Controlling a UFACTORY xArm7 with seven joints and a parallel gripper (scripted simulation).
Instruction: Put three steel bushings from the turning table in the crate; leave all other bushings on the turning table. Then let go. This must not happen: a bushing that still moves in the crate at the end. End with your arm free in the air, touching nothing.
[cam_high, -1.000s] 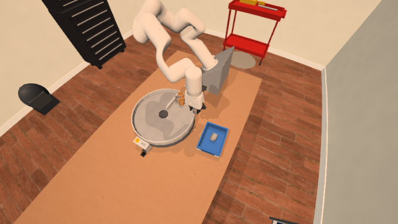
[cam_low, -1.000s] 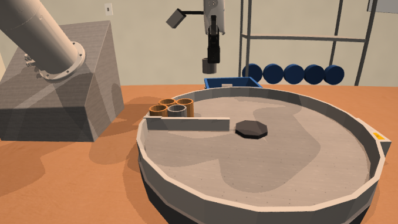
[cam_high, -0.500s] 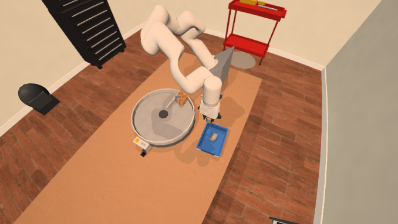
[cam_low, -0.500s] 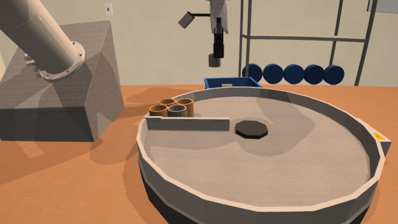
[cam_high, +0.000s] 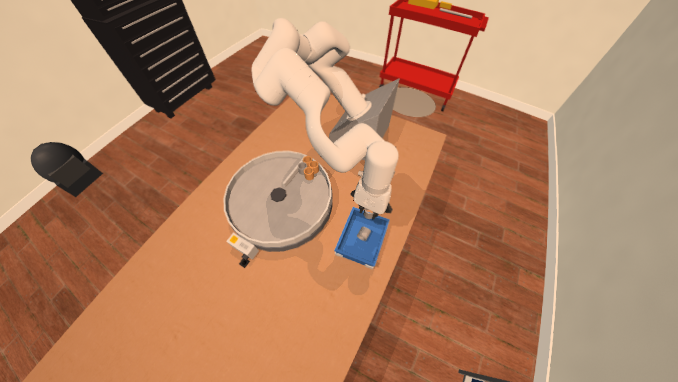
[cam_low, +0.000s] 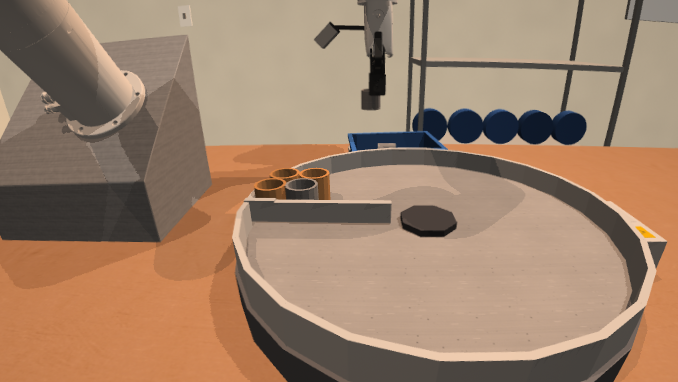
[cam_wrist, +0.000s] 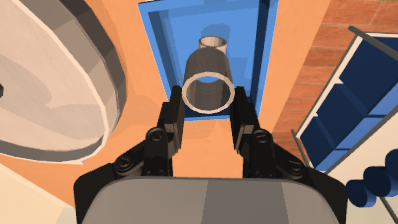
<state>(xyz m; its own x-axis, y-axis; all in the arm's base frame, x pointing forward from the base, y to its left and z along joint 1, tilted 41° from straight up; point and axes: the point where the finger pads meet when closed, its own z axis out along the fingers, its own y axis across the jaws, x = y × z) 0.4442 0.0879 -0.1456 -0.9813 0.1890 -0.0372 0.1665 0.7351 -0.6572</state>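
The blue crate is 40 mm ahead of my hand and 140 mm below it. From my hand the other things lie so: round grey turning table: 10 mm behind, 360 mm to the right, 120 mm below.
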